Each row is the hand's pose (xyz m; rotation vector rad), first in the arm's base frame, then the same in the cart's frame.
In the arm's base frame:
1: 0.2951 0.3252 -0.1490 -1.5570 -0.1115 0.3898
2: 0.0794 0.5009 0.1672 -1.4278 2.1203 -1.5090
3: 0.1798 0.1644 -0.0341 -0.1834 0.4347 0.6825
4: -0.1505 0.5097 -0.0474 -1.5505 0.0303 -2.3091
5: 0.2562 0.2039 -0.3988 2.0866 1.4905 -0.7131
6: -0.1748 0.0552 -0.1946 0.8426 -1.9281 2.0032
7: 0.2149 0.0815 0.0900 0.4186 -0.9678 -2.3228
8: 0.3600 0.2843 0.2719 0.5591 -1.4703 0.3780
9: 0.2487 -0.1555 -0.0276 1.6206 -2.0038 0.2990
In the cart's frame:
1: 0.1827 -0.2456 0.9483 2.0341 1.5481 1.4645
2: 0.2049 -0.1961 0.5306 0.5346 -0.1034 -2.2097
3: 0.0454 -0.3961 0.8443 -1.7261 -1.3453 -0.1094
4: 0.4261 -0.4183 0.5560 -1.1730 1.4221 2.1348
5: 0.2585 -0.4236 1.1513 0.7961 -0.2415 0.6506
6: 0.1991 -0.7665 0.7928 1.3150 0.0887 -1.9427
7: -0.1001 -0.3869 0.7967 -1.9103 2.1585 0.0534
8: -0.1190 -0.1012 0.6815 0.9680 2.0478 -1.5451
9: -0.2124 -0.5472 0.9780 -0.0166 1.1766 -2.3200

